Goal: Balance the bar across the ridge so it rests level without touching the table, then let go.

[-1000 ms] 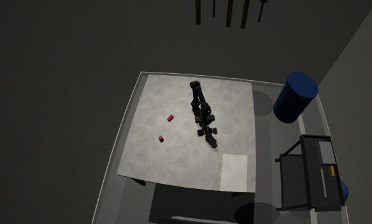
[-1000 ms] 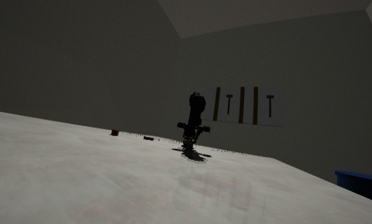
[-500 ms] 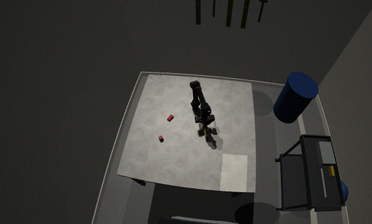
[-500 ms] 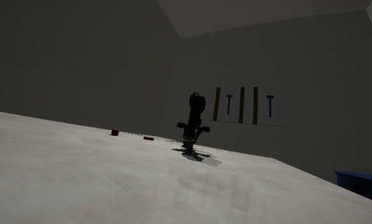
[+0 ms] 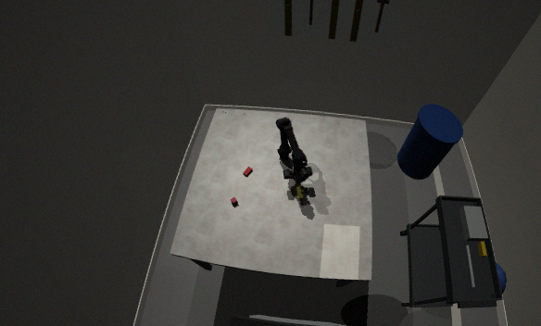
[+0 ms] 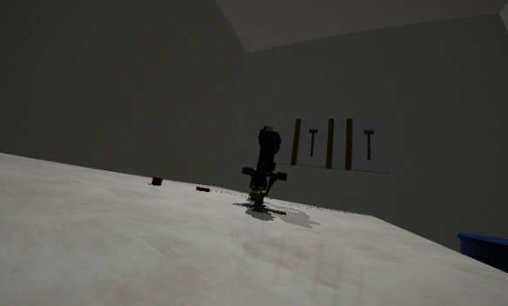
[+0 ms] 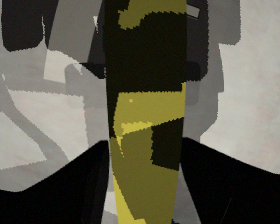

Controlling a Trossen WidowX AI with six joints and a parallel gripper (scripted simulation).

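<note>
Now: gripper tip 30 mm short of the yellow bar and 10 mm to the right of it.
</note>
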